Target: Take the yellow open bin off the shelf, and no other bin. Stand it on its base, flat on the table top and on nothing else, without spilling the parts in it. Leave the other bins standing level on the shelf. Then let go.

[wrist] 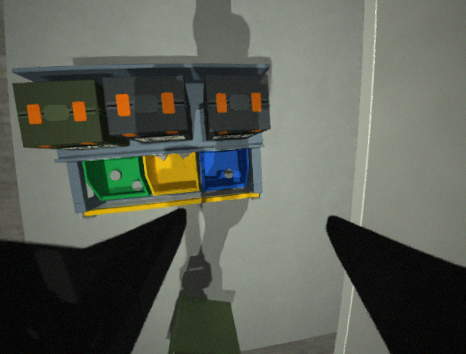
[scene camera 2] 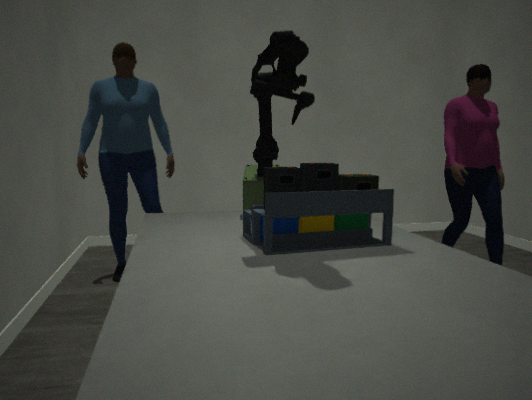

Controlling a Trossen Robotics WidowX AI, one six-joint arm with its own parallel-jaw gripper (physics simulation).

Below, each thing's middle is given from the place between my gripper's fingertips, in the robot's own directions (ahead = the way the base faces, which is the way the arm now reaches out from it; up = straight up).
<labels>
Now: hand 31 cm above the blue bin [wrist: 213, 163], 2 cm short of it and 1 cm to the left of it. Also, from my hand: yellow open bin [wrist: 174, 175] 31 cm below, 10 cm to the left, 1 cm ahead; green bin [wrist: 97, 172] 31 cm below, 21 cm to the left, 1 cm behind.
</labels>
